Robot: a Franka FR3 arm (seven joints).
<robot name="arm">
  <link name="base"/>
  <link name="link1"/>
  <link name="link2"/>
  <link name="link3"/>
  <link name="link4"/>
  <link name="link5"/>
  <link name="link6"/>
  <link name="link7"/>
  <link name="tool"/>
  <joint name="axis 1" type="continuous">
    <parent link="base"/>
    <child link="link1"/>
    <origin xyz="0 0 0.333" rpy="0 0 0"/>
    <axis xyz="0 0 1"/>
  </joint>
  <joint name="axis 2" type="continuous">
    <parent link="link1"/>
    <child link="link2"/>
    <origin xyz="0 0 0" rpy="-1.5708 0 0"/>
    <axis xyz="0 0 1"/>
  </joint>
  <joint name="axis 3" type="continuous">
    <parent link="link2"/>
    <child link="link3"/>
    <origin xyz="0 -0.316 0" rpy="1.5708 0 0"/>
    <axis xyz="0 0 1"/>
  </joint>
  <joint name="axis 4" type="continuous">
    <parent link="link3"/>
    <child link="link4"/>
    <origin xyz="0.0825 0 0" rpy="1.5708 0 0"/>
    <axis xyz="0 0 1"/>
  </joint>
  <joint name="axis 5" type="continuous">
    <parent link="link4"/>
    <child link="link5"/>
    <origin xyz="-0.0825 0.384 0" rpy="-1.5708 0 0"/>
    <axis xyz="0 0 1"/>
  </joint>
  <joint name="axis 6" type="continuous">
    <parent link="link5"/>
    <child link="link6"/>
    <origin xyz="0 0 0" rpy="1.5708 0 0"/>
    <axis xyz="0 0 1"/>
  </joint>
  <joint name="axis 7" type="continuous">
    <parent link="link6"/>
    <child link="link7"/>
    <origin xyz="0.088 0 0" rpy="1.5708 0 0"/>
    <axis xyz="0 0 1"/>
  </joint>
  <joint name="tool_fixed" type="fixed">
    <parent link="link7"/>
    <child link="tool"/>
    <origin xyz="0 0 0.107" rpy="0 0 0"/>
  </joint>
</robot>
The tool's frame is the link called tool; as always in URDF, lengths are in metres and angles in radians. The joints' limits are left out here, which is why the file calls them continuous.
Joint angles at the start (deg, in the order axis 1, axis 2, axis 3, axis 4, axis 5, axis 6, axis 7):
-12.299 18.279 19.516 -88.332 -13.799 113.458 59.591
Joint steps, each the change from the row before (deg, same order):
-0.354 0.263 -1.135 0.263 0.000 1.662 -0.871
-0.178 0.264 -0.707 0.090 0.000 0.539 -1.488
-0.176 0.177 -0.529 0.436 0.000 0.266 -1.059
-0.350 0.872 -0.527 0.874 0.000 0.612 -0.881
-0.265 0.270 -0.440 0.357 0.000 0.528 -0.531
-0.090 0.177 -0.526 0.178 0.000 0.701 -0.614
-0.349 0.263 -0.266 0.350 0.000 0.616 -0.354
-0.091 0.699 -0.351 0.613 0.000 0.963 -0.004
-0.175 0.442 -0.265 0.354 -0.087 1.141 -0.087
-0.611 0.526 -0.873 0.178 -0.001 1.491 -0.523
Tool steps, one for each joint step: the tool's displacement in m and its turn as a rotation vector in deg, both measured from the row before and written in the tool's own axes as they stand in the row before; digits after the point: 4 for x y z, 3 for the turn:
0.0147 0.0063 0.0012 0.930 1.094 0.506
0.0080 0.0046 0.0032 0.025 0.318 -0.702
0.0074 0.0035 -0.0005 0.175 0.417 -0.352
0.0107 0.0033 0.0039 0.339 0.346 0.038
0.0074 0.0036 0.0008 0.274 0.449 0.155
0.0060 0.0029 0.0008 0.323 0.529 -0.063
0.0068 0.0031 0.0004 0.387 0.483 0.260
0.0063 0.0005 0.0029 0.620 0.514 0.456
0.0058 0.0009 0.0016 0.694 0.711 0.298
0.0134 0.0089 0.0052 0.392 0.936 0.750

